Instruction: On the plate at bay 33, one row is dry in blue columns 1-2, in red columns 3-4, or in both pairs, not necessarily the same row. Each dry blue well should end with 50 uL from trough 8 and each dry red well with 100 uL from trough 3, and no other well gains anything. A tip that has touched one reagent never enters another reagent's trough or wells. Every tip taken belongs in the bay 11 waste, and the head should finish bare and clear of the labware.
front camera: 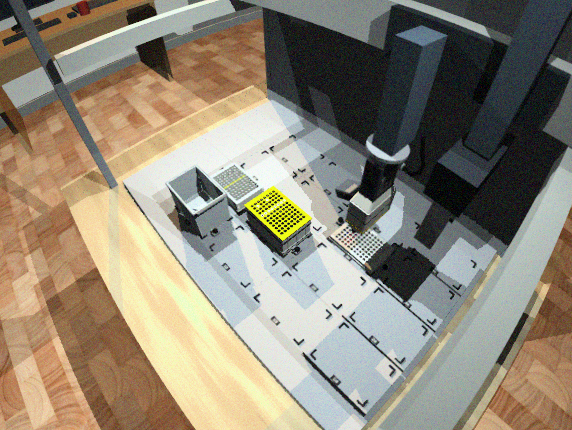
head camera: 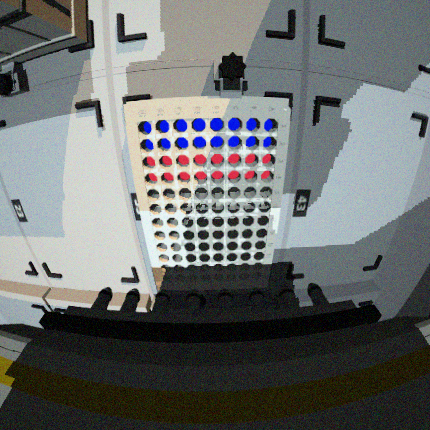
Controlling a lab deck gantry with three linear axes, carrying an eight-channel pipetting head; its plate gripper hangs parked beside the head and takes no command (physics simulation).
I see a dark wall (front camera: 336, 82).
